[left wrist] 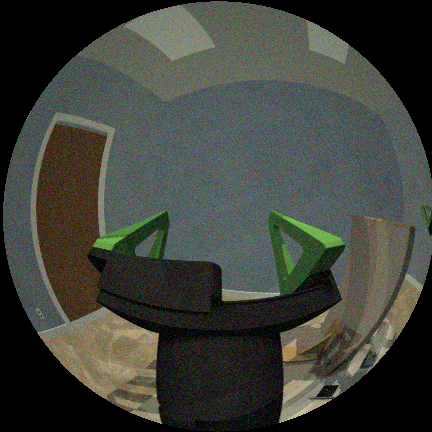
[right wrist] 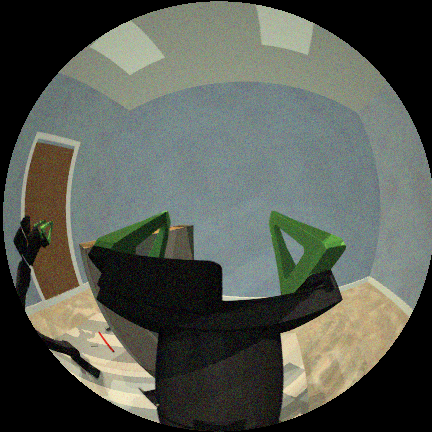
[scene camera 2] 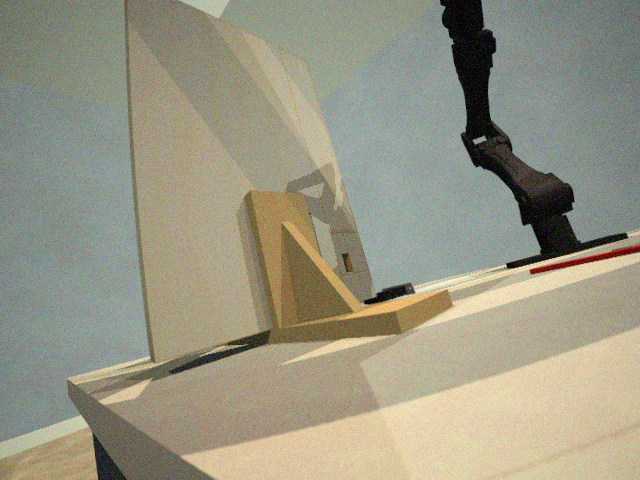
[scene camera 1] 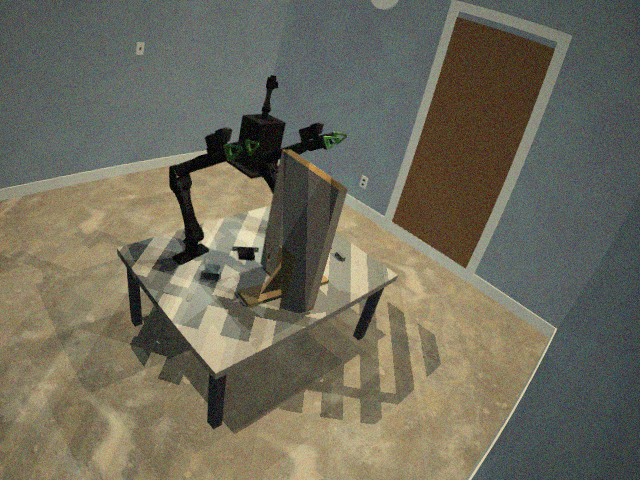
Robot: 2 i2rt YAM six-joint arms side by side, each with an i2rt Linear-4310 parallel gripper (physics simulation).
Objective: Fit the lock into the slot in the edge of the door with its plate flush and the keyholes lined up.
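Frame: origin at the left arm's base, x up, y right, z ahead, level; centimetres.
Seen in the pictures: left gripper, fingertip midpoint: [left wrist: 218, 215] [right wrist: 48, 221] [scene camera 1: 343, 137]; right gripper, fingertip midpoint: [right wrist: 219, 216] [scene camera 1: 250, 146]; left arm's base, link origin: [scene camera 2: 562, 254]; right arm's base, link origin: [scene camera 1: 190, 254].
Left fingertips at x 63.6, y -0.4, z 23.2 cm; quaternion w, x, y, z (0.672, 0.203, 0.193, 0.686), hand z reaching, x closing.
Note:
Pixels of each thing's top centre, then the offset from my left fingertips to it. "pt": a spot on its surface instead.
- small rectangular opening, surface spot: [scene camera 2: 346, 262] pt dx -54.0, dy +39.8, dz -5.2 cm
- lock, top centre: [scene camera 2: 382, 289] [scene camera 1: 246, 250] dx -61.0, dy +38.0, dz -21.4 cm
- dark grey box, top centre: [scene camera 1: 212, 268] dx -60.0, dy +63.1, dz -23.8 cm
- small dark piece, top centre: [scene camera 1: 340, 254] dx -61.4, dy +2.9, dz +16.7 cm
- thin red strip, top centre: [scene camera 2: 613, 251] [right wrist: 104, 340] dx -63.0, dy +5.3, dz +4.3 cm
The door [scene camera 1: 310, 232] [scene camera 2: 191, 232] [left wrist: 375, 270] is a tall grey panel standing upright on the table. A small rectangular opening [scene camera 2: 346, 262] shows low near its far edge in scene camera 2. A black block with a flat plate, seemingly the lock [scene camera 1: 245, 252] [scene camera 2: 395, 292] [left wrist: 327, 391], lies on the table beside the door. My left gripper [scene camera 1: 344, 136] [left wrist: 218, 215] is open and empty, high and to the right of the door in scene camera 1. My right gripper [scene camera 1: 241, 148] [right wrist: 219, 216] is open and empty, high and to the left of the door. The edge slot cannot be made out.
A wooden bracket [scene camera 1: 262, 297] [scene camera 2: 320, 289] stands against the door's foot. A dark grey box [scene camera 1: 210, 272] lies left of the black block in scene camera 1, and a small dark piece [scene camera 1: 339, 256] right of the door. A thin red strip [scene camera 2: 586, 259] [right wrist: 106, 342] lies on the table.

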